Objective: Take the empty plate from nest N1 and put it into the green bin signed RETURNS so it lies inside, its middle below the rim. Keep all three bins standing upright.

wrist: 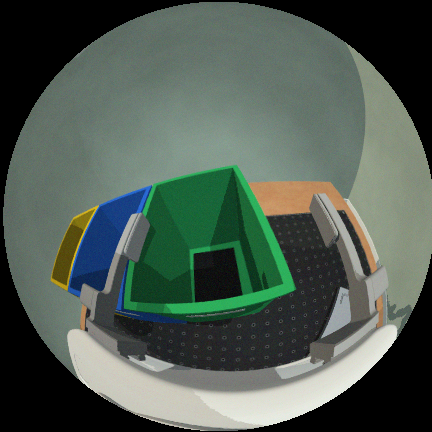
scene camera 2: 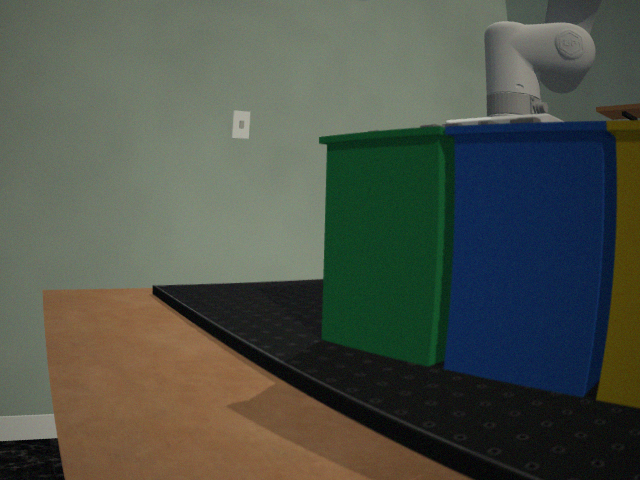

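The green bin stands upright at the end of the row; its sign is not readable. A black rectangular shape, which looks like the plate, lies at the bottom inside it, well below the rim; its wells cannot be made out. The blue bin and the yellow bin also stand upright. My gripper is wide open and empty, with its fingers above the green bin, one towards the blue bin side and one beyond the opposite side. Nest N1 cannot be made out.
The bins stand close together in a row on the black perforated board. The wooden table borders it. A pale panel shows near the right finger. The white arm rises behind the bins.
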